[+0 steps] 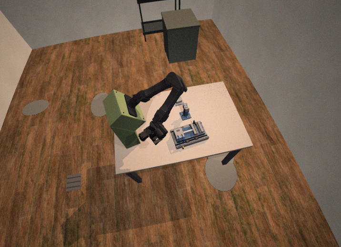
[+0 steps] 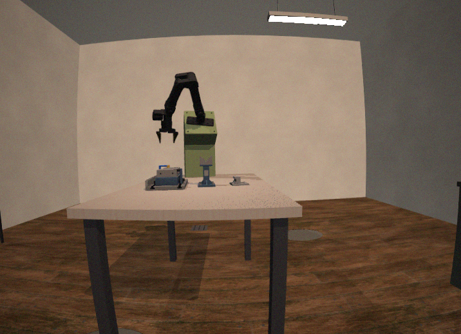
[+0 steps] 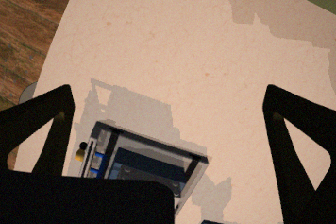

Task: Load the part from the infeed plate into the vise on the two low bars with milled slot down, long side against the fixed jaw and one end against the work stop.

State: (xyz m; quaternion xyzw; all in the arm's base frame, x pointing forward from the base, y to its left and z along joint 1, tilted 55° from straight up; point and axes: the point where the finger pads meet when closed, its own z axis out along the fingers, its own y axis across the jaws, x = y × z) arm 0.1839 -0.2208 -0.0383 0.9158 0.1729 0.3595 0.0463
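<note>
Right now my hand is 310 mm short of the part, 450 mm to the right of it and 240 mm above it. Also, from my hand: moving jaw (350 mm ahead, 90 mm to the left, 180 mm below); then vise (320 mm ahead, 90 mm to the left, 220 mm below); then dark work stop rod (380 mm ahead, 140 mm to the left, 170 mm below).
</note>
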